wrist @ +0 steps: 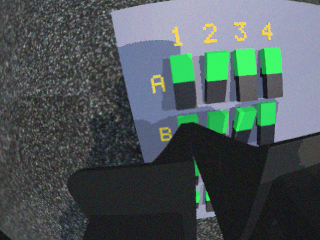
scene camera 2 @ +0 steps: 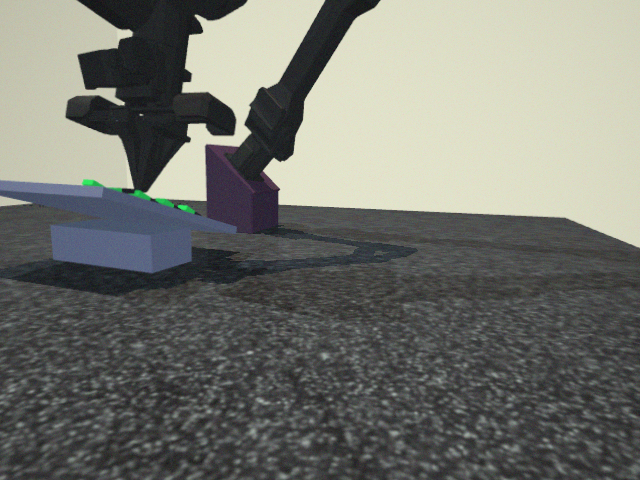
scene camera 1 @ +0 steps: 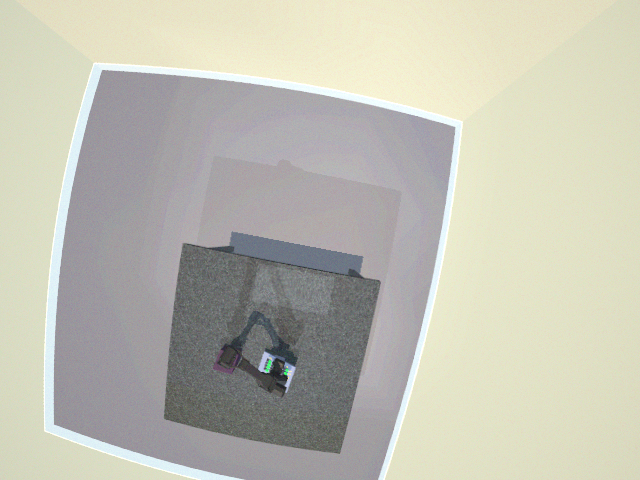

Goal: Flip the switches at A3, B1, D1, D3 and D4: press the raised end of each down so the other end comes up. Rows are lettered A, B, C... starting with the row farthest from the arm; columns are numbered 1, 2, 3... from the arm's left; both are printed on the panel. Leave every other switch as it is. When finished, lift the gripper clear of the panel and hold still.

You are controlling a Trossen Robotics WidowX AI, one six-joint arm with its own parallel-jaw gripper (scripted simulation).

Labels:
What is the gripper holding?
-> Nothing.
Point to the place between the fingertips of the gripper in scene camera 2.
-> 140, 191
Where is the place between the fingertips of the gripper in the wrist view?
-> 187, 129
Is the gripper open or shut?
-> Shut.

